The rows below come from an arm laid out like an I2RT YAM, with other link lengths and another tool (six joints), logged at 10 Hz.
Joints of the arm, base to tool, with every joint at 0 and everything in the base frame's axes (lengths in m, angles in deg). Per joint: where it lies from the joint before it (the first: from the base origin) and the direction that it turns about. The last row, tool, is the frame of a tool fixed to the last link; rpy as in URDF.
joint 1: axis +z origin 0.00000 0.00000 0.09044
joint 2: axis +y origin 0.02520 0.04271 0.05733
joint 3: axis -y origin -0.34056 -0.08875 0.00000
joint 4: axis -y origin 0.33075 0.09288 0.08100
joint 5: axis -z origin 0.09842 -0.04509 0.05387
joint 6: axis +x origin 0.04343 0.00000 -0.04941
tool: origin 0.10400 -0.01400 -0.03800 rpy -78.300 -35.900 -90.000
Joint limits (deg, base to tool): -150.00..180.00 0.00..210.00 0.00..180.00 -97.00..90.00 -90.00..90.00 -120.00..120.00
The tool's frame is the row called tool.
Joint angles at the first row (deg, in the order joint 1, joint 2, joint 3, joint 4, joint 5, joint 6):
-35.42, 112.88, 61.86, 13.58, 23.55, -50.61
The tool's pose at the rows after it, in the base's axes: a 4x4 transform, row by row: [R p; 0 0 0 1], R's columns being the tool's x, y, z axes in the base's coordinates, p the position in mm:
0.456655, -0.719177, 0.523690, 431.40; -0.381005, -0.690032, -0.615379, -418.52; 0.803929, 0.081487, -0.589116, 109.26; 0, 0, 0, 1
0.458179, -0.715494, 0.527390, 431.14; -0.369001, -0.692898, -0.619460, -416.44; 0.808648, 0.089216, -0.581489, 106.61; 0, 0, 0, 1
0.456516, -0.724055, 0.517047, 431.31; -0.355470, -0.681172, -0.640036, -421.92; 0.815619, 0.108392, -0.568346, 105.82; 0, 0, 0, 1
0.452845, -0.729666, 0.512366, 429.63; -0.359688, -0.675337, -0.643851, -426.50; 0.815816, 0.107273, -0.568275, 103.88; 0, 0, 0, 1
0.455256, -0.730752, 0.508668, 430.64; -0.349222, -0.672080, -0.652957, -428.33; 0.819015, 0.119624, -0.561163, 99.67; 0, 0, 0, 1
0.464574, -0.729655, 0.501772, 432.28; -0.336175, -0.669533, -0.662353, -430.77; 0.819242, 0.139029, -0.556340, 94.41; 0, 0, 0, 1
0.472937, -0.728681, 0.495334, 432.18; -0.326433, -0.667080, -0.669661, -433.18; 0.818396, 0.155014, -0.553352, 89.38; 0, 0, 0, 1
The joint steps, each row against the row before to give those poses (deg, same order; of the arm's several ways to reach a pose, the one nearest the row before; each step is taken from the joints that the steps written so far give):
0.04, 0.23, -0.94, 1.07, -0.41, -0.61
0.21, 0.13, -0.90, 1.65, 0.24, -0.52
-0.16, 0.95, 0.32, 1.54, 1.21, -0.72
-0.46, 0.48, 0.34, 0.15, -0.03, 0.05
0.04, 0.93, -0.05, 1.51, 0.60, -0.59
0.06, 1.23, 0.18, 1.47, 0.74, -0.97
-0.08, 0.98, 0.00, 1.29, 0.50, -0.87

